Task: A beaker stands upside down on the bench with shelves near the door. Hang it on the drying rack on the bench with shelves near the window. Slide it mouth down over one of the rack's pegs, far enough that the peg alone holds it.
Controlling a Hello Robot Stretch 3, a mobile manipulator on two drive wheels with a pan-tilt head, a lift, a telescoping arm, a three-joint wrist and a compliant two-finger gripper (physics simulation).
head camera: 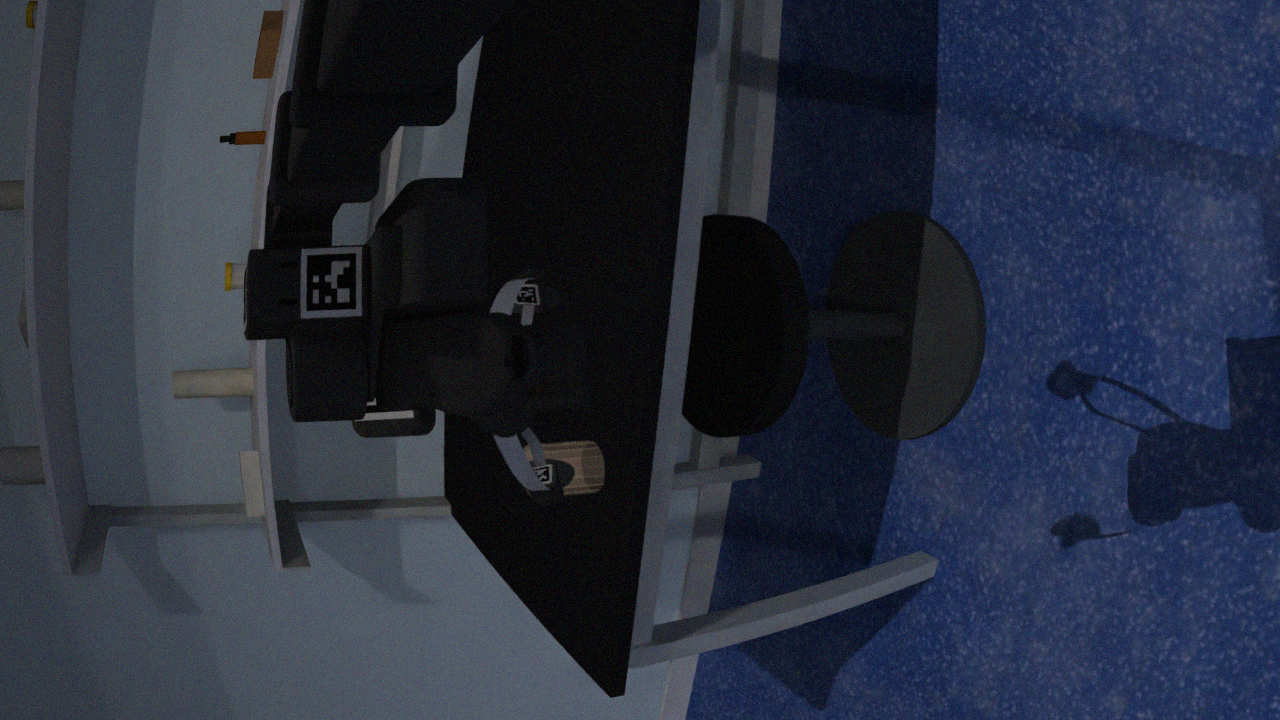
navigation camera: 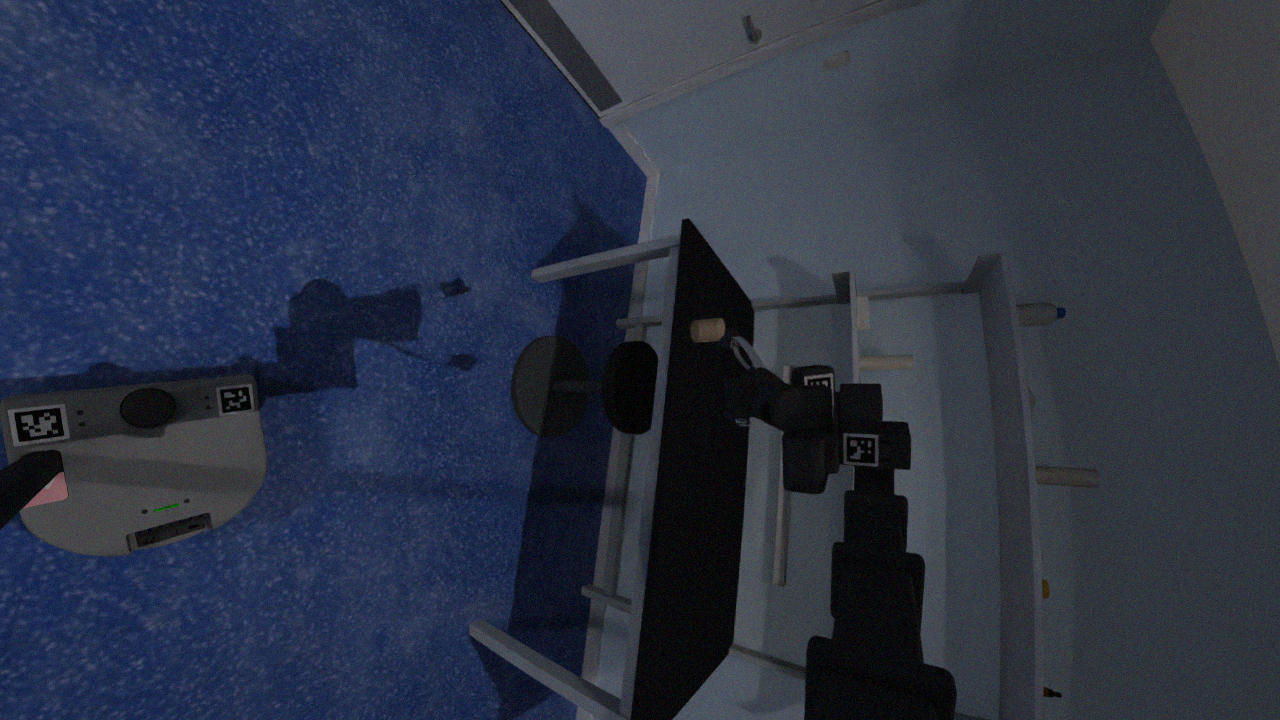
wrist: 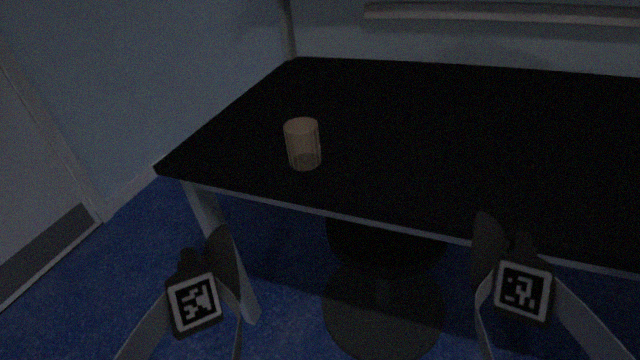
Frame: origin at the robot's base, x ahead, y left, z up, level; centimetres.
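Where they show: gripper, between the fingertips: (navigation camera: 730,376) (wrist: 350,246); robot's base, origin of its link: (navigation camera: 150,405).
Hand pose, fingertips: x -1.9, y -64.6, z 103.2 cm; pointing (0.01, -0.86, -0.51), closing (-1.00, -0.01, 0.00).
Things, the pixels of their centre, and the offset from my fingertips. "pt": a spot on its surface instead. Level surfaces: height alone.
- beaker, middle of its body: (head camera: 562,469) (wrist: 303,143) (navigation camera: 708,330) dz -22.4, dx +8.8, dy -46.4 cm
- black bench top, height of its surface: dz -26.9 cm
- lower shelf, a spot on its surface: (head camera: 266,447) (navigation camera: 853,332) pt dz +17.6, dx +4.7, dy -82.1 cm
- upper shelf, height of its surface: dz +62.6 cm
The beaker (head camera: 583,467) (navigation camera: 707,329) (wrist: 302,144) is a tan, see-through cylinder standing upside down on the black bench top (head camera: 572,582) (navigation camera: 698,555) (wrist: 450,125), near its front edge and toward the door end. My gripper (head camera: 547,391) (navigation camera: 732,380) (wrist: 350,246) is open with nothing between its fingers. In the wrist view the beaker stands beyond the fingertips, left of the middle between them. In the head view one finger partly covers the beaker, and I cannot tell the height gap. The drying rack does not show in these views.
A lower shelf (head camera: 266,447) (navigation camera: 854,331) and an upper shelf (navigation camera: 1011,376) with bottles run along the wall behind the bench. A dark round stool (head camera: 742,358) (navigation camera: 631,386) stands at the bench's front edge. A door (wrist: 40,165) is at the left in the wrist view.
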